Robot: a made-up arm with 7 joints.
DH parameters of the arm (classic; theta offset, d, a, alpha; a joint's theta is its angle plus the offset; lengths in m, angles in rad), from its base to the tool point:
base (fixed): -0.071 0 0 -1.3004
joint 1: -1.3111 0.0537 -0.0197 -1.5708
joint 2: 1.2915 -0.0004 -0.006 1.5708
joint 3: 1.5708 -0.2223 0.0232 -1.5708
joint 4: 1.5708 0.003 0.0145 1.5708
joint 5: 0 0.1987 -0.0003 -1.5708
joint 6: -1.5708 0 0.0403 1.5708
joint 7: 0 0 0 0
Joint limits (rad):
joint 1: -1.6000..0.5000
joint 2: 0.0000..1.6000
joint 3: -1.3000..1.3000
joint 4: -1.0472..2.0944
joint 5: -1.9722..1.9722
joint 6: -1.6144..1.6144
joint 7: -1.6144..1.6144
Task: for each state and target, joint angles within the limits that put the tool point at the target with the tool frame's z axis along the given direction. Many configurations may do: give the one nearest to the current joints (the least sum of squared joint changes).
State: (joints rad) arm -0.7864 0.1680 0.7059 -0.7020 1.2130 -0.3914 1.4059
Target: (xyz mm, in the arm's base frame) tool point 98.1 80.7 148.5 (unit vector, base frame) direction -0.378 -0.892 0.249
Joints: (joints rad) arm -1.6000 0.0241 0.4244 -1.0463 1.4673 0.1689 1.4059
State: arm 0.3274 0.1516 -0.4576 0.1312 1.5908 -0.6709 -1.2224
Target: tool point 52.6 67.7 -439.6 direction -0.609 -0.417 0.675
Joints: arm -0.1487 0.2200 -0.4735 1.0262 1.6193 -0.9624 -1.2224
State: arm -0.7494 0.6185 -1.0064 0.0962 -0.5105 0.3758 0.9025
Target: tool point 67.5 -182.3 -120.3 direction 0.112 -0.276 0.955
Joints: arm -0.6413 0.0038 -1.3000 -0.5294 -0.6482 0.8264 0.9025
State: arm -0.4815 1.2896 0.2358 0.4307 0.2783 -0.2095 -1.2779
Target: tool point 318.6 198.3 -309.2 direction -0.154 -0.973 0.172
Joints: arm -0.8064 0.5310 -0.3823 1.2978 0.8500 -0.5038 -1.2779
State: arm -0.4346 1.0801 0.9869 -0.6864 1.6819 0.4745 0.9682
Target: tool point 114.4 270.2 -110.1 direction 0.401 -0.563 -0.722
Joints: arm 0.4044 0.5983 0.6409 -0.5105 1.5720 0.1362 0.9682
